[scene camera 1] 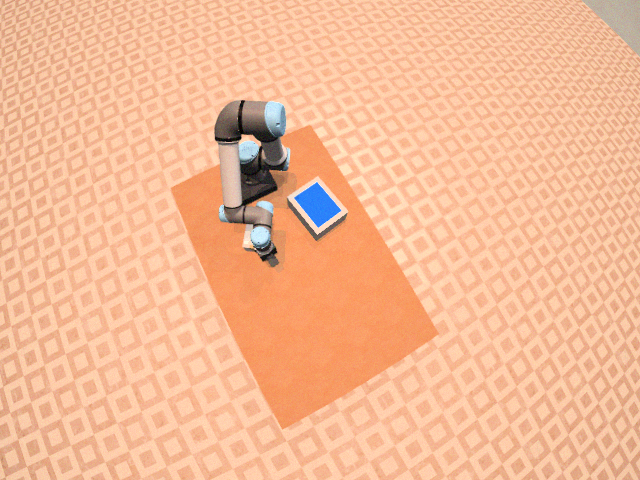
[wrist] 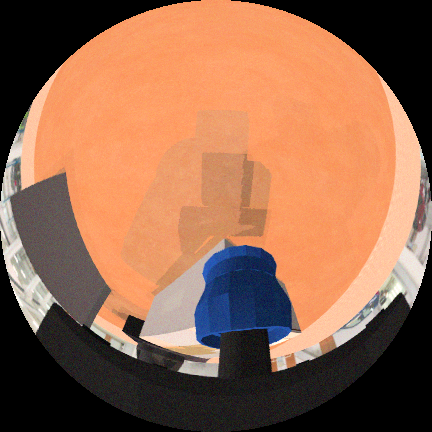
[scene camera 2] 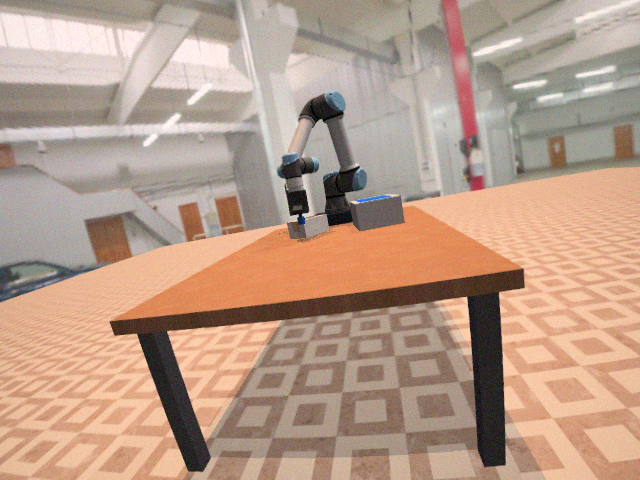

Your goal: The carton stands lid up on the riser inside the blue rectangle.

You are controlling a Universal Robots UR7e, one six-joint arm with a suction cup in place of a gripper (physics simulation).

Labels:
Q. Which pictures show the riser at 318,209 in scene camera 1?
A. Scene camera 1, the wrist view and scene camera 2: all of them.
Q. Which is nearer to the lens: the carton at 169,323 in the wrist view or the riser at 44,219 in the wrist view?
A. The carton.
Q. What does the carton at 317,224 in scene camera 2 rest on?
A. The table.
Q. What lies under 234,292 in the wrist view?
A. The suction cup.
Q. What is the suction cup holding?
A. Nothing.

